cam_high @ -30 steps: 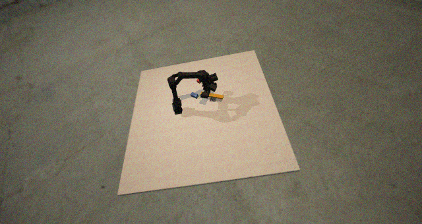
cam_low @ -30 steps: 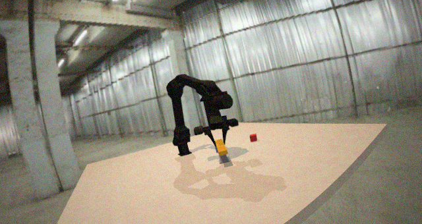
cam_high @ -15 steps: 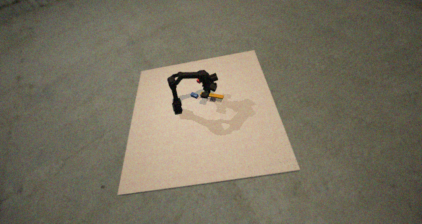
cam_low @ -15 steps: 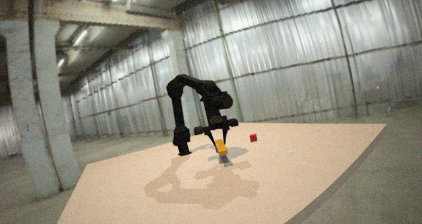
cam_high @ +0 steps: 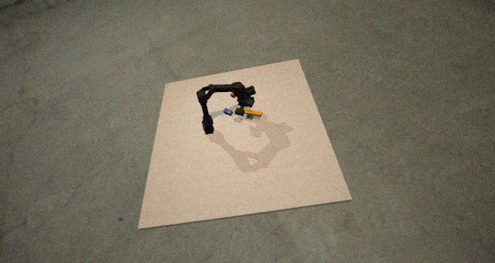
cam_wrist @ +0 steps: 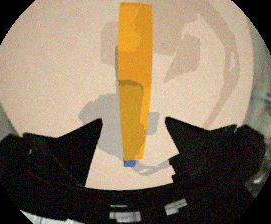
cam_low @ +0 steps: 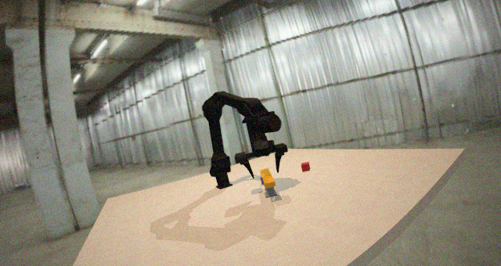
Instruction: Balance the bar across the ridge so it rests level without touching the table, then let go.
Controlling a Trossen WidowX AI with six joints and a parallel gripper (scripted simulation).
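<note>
The orange bar is 3 cm ahead of my gripper tip and 1 cm to the right of it. Also, from my gripper tip: small red cube 24 cm to the left, 8 cm behind, 5 cm below; then blue block 14 cm behind, 7 cm to the left, 5 cm below.
</note>
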